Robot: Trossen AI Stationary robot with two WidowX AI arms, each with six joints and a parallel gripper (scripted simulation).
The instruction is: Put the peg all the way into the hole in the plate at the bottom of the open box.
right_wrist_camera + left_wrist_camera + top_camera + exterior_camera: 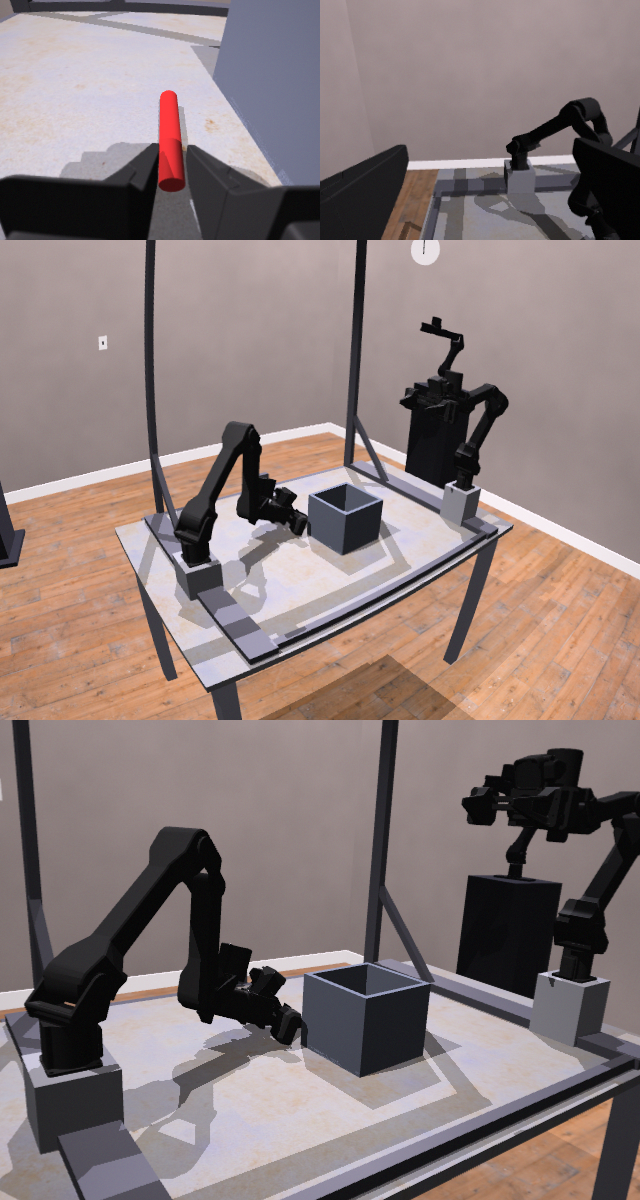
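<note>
Right now my right hand is 5 cm to the right of the red peg and 2 cm above it. Round my right hand: plate: 13 cm ahead, 9 cm to the left, 2 cm above.
</note>
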